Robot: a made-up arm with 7 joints.
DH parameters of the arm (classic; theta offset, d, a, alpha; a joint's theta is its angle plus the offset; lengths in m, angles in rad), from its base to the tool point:
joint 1: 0 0.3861 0 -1.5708
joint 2: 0 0 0 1.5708
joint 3: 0 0.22 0.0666 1.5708
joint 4: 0 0 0.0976 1.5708
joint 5: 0 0.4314 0 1.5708
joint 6: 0 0 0.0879 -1.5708
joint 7: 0 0.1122 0 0
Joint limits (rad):
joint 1: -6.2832..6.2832
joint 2: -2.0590..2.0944
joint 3: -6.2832..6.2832
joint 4: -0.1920..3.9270
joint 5: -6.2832..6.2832
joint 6: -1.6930..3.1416
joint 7: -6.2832..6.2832
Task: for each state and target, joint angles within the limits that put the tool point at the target. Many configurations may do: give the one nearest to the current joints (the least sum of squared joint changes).
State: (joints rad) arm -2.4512 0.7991 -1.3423 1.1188 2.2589 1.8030 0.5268
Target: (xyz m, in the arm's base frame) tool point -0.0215 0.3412 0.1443
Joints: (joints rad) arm -2.7715 1.0172 -1.4582 0.2417 2.0867 1.8266 0.5268
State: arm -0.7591 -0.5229 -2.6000 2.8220 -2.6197 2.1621 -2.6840
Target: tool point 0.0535 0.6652 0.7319
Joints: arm -1.5952 -0.9458 -2.7181 2.7038 -2.5097 1.8804 -2.6840
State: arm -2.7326 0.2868 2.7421 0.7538 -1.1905 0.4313 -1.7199
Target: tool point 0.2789 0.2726 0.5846
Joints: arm -2.4388 1.1018 2.9568 0.3119 -1.3792 -0.0540 -1.7199
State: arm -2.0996 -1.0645 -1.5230 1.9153 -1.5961 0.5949 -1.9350
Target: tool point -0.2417 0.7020 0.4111
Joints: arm -2.1854 -1.2352 -1.7701 1.7498 -1.5971 0.6490 -1.9350
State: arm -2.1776 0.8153 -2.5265 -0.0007 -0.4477 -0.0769 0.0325
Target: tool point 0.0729 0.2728 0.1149
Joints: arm -2.3149 0.3899 -2.5121 -0.0906 -0.4250 0.1189 0.0325
